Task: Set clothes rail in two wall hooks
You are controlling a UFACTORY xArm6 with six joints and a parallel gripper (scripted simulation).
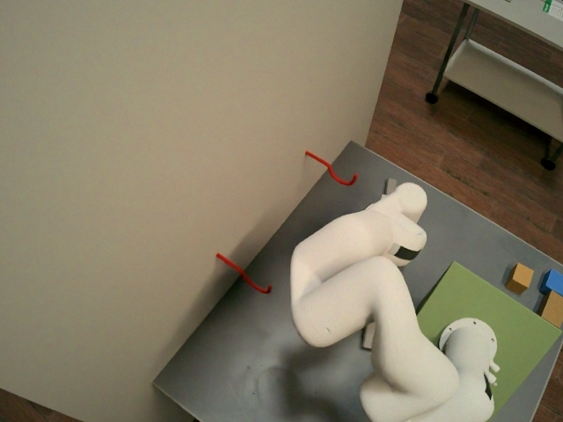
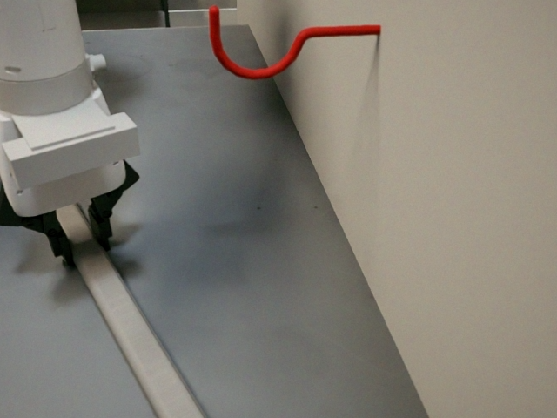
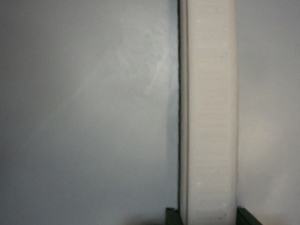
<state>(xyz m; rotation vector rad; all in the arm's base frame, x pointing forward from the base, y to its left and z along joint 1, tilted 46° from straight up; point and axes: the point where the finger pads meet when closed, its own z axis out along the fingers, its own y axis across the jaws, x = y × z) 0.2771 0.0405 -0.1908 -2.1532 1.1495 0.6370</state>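
The grey clothes rail lies 10 mm below my hand. Also, from my hand: blue block: 430 mm behind, 270 mm to the right, 10 mm below; beige wall: 400 mm above, 270 mm ahead, 190 mm to the left.
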